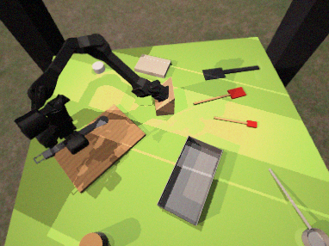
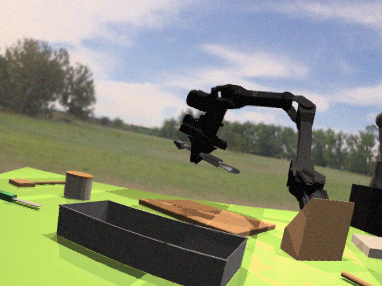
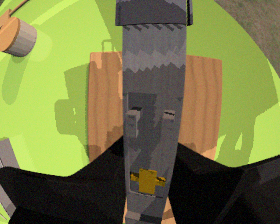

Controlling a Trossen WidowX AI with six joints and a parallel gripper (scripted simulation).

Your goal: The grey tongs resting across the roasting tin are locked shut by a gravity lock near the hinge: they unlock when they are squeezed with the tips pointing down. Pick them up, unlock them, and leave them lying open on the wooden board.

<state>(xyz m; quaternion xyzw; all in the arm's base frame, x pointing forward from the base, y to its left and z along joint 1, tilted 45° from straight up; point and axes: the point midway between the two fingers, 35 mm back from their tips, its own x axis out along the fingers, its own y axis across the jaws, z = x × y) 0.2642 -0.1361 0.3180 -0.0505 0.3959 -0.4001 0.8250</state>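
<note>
My gripper tip is 15 cm above the wooden board, 7 cm past it and 3 cm to the right of it. The rest, counted from my gripper tip: cork-topped canister 32 cm ahead, 12 cm below, 11 cm to the left; dark roasting tin 45 cm to the left, 13 cm below, 7 cm ahead; yellow lock piece 3 cm above, 1 cm behind.
</note>
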